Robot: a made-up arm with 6 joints.
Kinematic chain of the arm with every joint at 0, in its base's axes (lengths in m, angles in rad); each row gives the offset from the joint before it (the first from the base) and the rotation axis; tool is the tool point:
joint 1: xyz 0 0 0.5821 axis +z
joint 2: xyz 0 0 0 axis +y
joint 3: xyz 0 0 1.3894 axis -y
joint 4: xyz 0 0 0 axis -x
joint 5: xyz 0.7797 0 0 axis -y
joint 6: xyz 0 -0.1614 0 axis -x
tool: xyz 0 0 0
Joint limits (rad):
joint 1: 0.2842..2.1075
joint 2: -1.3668..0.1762
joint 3: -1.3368..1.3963
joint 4: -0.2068..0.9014
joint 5: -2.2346..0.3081
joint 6: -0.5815..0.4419
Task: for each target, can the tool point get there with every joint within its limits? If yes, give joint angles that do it. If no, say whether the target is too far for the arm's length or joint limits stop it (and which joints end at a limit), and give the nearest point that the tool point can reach.
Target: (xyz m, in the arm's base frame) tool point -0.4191 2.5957 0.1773
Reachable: no: too far | nearest point -0.1405 0.8704 1.4767 | short by 2.178 m
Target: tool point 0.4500 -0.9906 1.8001
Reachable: yes | joints 1.8497 -1.2236 0.0190 0.1381 -1.7465 0.1425
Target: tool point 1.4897 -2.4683 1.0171
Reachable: no: too far | nearest point 1.1028 -1.8272 1.0341 | short by 0.749 m
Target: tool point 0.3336 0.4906 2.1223
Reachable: yes | joints 1.2474 -0.1381 0.0510 0.1101 -1.5699 0.3397
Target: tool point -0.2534 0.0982 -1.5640
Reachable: no: joint limits stop it (at a limit: joint 1, joint 2, joint 3, joint 4) | nearest point -0.5127 -0.3143 0.8538 | short by 2.466 m
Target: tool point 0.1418 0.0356 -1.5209
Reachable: no: joint limits stop it (at a limit: joint 1, joint 2, joint 3, joint 4) | nearest point 0.4324 -0.4179 0.8538 | short by 2.435 m
